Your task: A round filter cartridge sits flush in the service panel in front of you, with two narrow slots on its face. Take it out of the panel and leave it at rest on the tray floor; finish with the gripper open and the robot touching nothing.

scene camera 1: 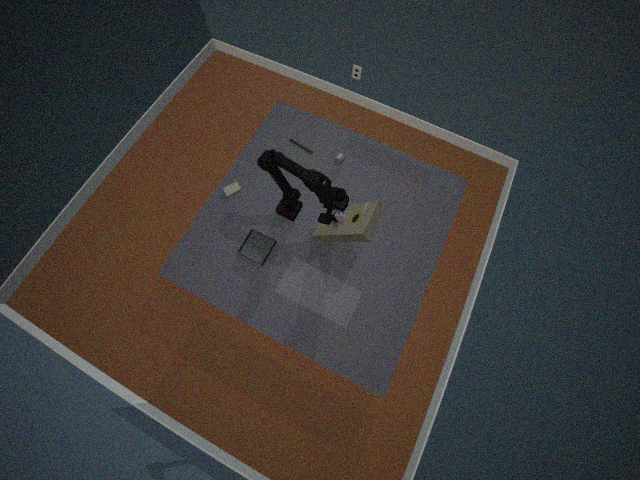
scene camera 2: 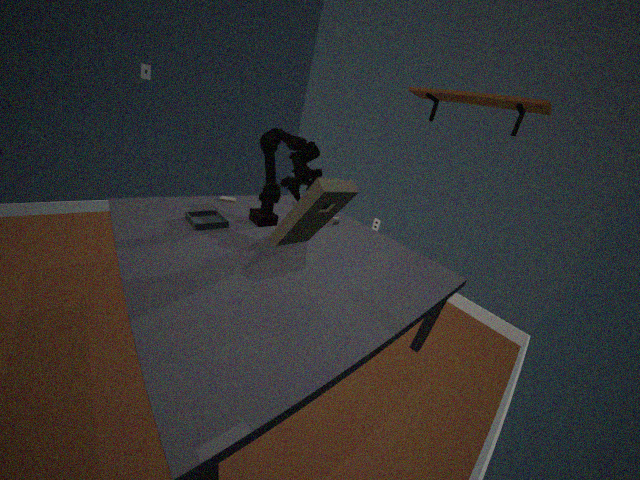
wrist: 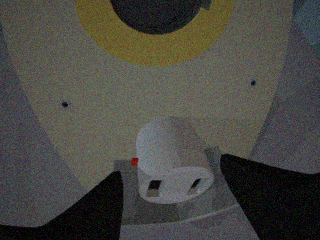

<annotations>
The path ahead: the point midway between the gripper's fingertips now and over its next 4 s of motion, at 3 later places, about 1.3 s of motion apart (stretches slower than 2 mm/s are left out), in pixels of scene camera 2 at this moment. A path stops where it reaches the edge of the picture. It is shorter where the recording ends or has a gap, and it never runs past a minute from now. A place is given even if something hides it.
My gripper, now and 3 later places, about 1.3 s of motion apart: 305,203; 307,195; 291,181; 241,178
</annotations>
